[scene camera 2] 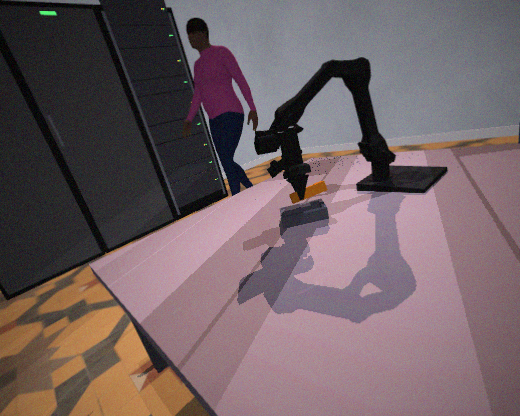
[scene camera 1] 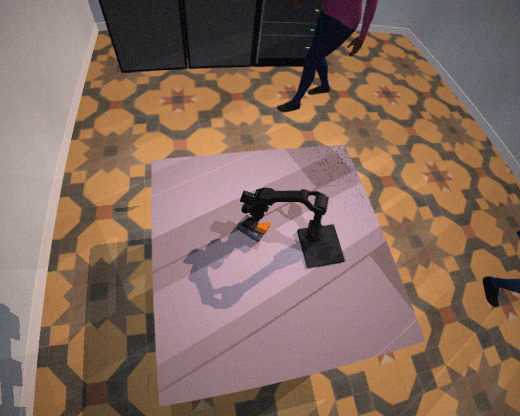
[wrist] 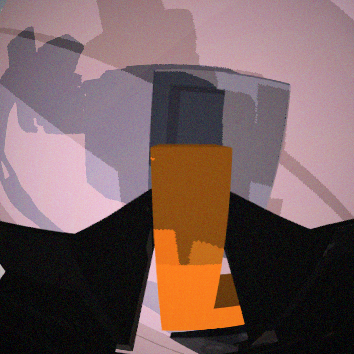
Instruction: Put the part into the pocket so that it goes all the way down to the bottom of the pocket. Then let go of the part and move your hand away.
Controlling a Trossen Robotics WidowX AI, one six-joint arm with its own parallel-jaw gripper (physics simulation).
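Where they show: gripper, between the fingertips: [scene camera 2: 301, 199] [wrist: 186, 195]; arm's base, origin of its link: [scene camera 2: 380, 178] [scene camera 1: 312, 237] [wrist: 256, 344].
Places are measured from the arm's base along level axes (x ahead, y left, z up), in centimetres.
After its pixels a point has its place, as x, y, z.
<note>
The orange L-shaped part [scene camera 1: 263, 227] {25.7, -11.0, 7.8} [scene camera 2: 315, 190] {27.7, -11.0, 6.2} [wrist: 192, 200] {30.0, -16.5, 6.8} is held between the fingers of my gripper [scene camera 2: 302, 196] {29.9, -15.2, 4.3} [wrist: 186, 195] {29.9, -15.2, 4.3}, which is shut on it. In the second scene view the part is slightly tilted and hangs a little above the grey block [scene camera 2: 304, 215] {32.9, -13.3, 0.3} [wrist: 272, 125] {28.6, -21.2, 1.2} with the pocket [wrist: 200, 117] {32.5, -18.1, -1.9}. In the wrist view the far end of the pocket shows beyond the part, and the part and fingers hide the near end. In the first scene view the block [scene camera 1: 248, 231] {32.3, -13.9, 1.3} is partly hidden under the gripper and part.
The block stands on a pink table top [scene camera 1: 225, 340] {60.7, 32.4, -2.4} [scene camera 2: 350, 370] {74.0, 14.5, -2.4}. The arm's black base plate [scene camera 1: 321, 250] {-1.5, 8.6, -0.5} [scene camera 2: 405, 179] {1.4, 8.0, -0.5} is to its right. Dark cabinets [scene camera 1: 220, 32] [scene camera 2: 55, 125] and a person in a magenta top [scene camera 1: 320, 55] [scene camera 2: 218, 85] are behind the table. Shadows of the arm cross the table.
</note>
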